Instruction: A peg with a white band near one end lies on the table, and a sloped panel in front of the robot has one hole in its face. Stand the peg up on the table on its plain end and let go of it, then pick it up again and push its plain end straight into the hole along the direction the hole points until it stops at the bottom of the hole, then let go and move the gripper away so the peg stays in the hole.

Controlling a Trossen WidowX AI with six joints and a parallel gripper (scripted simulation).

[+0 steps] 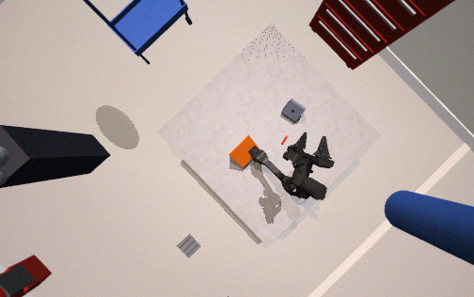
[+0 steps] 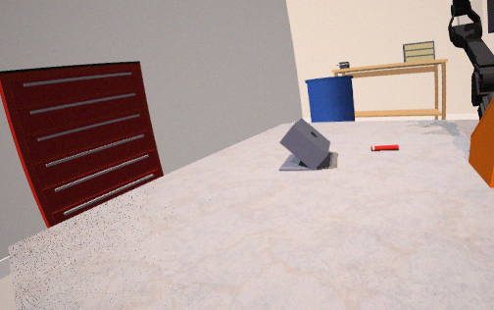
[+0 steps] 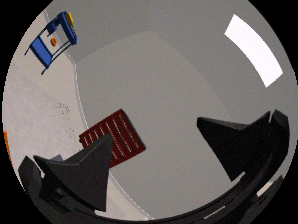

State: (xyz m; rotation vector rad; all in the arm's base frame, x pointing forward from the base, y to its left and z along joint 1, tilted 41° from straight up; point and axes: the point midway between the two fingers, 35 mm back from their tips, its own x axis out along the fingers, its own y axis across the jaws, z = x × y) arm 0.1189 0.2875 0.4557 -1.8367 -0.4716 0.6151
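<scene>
My gripper tip is now 630 mm above the red peg, 110 mm short of it and 50 mm to the left of it. Also, from my gripper tip: grey sloped panel (580 mm below, 280 mm ahead, 90 mm to the left).
</scene>
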